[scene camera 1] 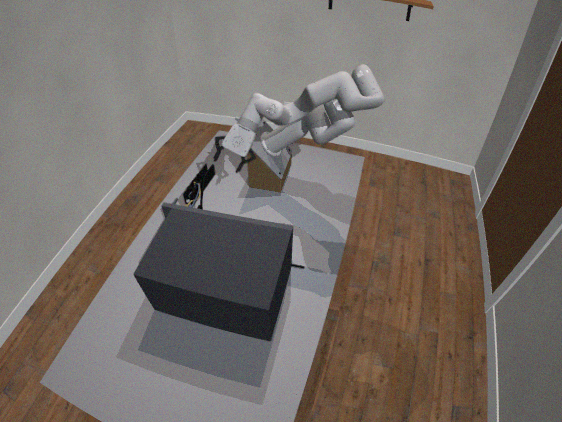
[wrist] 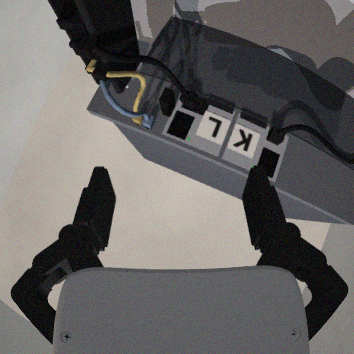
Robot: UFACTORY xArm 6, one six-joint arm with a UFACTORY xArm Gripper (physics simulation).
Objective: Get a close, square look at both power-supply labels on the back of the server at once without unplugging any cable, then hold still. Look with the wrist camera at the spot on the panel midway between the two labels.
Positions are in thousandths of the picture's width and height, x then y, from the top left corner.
Labels:
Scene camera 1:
my gripper: 401, 395
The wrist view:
my gripper: 504, 513
server: 838, 315

